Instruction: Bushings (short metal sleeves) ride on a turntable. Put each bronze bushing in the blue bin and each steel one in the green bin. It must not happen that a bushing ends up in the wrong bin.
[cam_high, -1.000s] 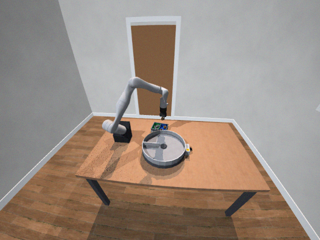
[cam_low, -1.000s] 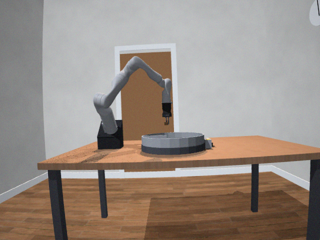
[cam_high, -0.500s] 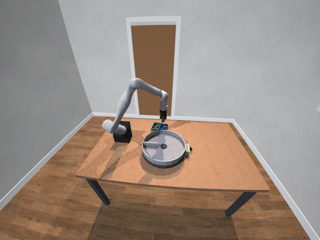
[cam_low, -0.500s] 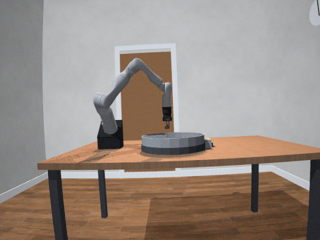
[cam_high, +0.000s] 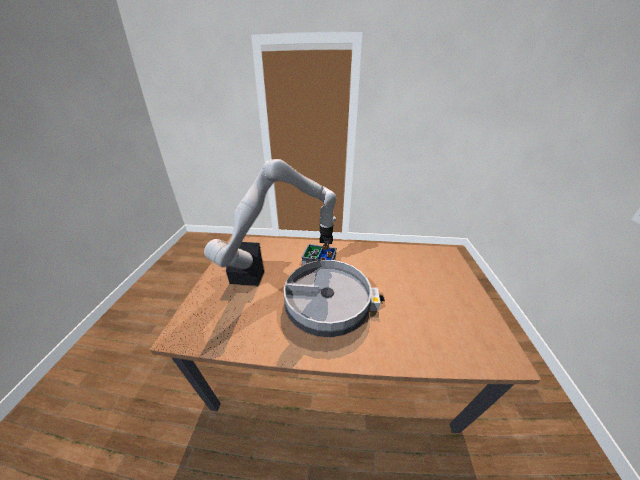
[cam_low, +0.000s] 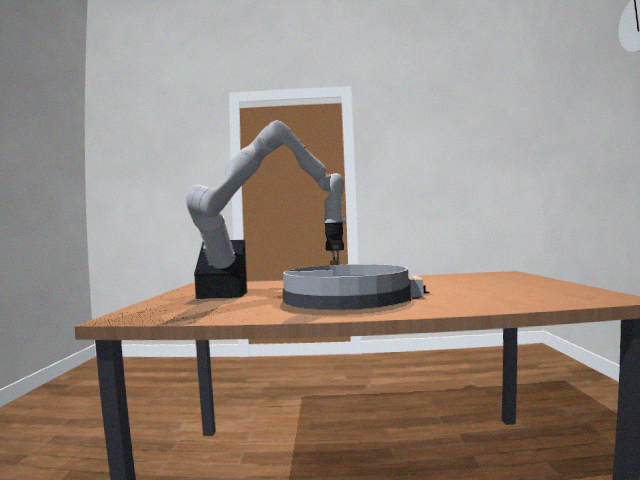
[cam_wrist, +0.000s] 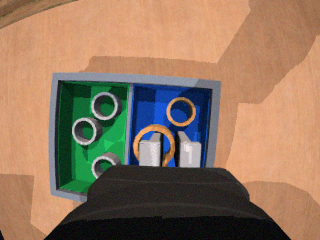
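The blue bin is 8 cm below my hand and 4 cm behind it. The rest, counted from my hand: grey turntable (34 cm to the right, 5 cm below, 3 cm ahead).
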